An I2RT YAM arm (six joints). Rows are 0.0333 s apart.
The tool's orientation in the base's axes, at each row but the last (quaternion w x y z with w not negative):
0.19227, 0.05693, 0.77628, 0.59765
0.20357, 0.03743, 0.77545, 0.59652
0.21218, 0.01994, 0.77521, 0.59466
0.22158, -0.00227, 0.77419, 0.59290
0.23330, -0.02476, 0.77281, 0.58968
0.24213, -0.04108, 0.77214, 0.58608
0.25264, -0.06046, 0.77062, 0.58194
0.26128, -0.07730, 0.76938, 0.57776
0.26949, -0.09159, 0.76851, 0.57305
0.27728, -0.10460, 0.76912, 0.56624
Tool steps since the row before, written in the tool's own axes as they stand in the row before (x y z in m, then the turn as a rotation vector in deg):
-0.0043, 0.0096, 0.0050, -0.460, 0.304, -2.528
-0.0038, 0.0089, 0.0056, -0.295, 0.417, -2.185
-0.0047, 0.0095, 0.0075, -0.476, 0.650, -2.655
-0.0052, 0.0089, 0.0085, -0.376, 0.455, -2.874
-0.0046, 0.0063, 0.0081, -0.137, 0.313, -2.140
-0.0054, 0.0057, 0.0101, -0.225, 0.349, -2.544
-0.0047, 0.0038, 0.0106, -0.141, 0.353, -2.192
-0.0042, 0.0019, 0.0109, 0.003, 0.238, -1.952
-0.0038, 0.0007, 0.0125, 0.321, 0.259, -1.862
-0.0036, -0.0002, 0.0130, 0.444, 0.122, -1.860
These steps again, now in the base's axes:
0.0044, 0.0058, 0.0091, -0.547, -2.352, 0.930
0.0038, 0.0065, 0.0082, -0.595, -1.958, 0.921
0.0048, 0.0083, 0.0088, -0.648, -2.370, 1.288
0.0052, 0.0091, 0.0083, -0.760, -2.604, 1.118
0.0048, 0.0083, 0.0059, -0.685, -1.913, 0.754
0.0061, 0.0099, 0.0053, -0.752, -2.295, 0.902
0.0060, 0.0101, 0.0034, -0.714, -1.950, 0.798
0.0062, 0.0100, 0.0015, -0.713, -1.737, 0.583
0.0067, 0.0112, 0.0001, -0.961, -1.593, 0.417
0.0071, 0.0115, -0.0009, -0.997, -1.619, 0.238

